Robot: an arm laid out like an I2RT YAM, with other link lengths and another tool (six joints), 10 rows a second.
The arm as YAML. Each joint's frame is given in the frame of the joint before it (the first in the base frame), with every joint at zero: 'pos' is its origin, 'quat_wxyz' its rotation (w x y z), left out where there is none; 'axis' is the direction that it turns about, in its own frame. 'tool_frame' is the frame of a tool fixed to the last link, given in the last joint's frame.
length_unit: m
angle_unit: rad
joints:
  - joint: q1
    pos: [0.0, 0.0, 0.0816]
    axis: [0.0, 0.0, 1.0]
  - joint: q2
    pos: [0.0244, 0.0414, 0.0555]
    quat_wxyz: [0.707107, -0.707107, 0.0, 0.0]
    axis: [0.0, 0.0, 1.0]
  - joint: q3
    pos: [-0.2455, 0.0, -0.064]
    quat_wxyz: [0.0, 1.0, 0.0, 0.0]
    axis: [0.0, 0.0, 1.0]
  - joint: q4
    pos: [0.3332, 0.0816, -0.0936]
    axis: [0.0, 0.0, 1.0]
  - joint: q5
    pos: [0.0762, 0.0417, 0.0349]
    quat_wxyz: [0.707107, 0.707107, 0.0, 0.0]
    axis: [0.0, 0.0, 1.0]
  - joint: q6
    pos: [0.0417, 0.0, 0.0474]
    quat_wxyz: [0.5, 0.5, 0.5, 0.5]
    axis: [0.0, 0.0, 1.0]
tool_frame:
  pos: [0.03, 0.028, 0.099]
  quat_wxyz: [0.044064, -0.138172, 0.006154, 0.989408]
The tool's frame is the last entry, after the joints.
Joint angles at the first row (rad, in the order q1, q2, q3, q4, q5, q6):
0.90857, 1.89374, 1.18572, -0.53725, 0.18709, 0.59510
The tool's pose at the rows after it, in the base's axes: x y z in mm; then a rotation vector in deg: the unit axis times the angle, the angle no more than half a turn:
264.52, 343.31, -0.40, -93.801, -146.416, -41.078
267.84, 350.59, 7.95, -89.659, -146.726, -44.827
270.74, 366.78, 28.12, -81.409, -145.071, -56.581
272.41, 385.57, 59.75, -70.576, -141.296, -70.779
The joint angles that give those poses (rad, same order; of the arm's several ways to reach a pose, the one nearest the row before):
0.91066, 1.89075, 1.18415, -0.53612, 0.18126, 0.59107
0.91013, 1.86278, 1.17275, -0.50055, 0.15532, 0.55328
0.91271, 1.76969, 1.10416, -0.37419, 0.09437, 0.50329
0.91114, 1.65217, 1.02364, -0.22290, 0.00292, 0.45473

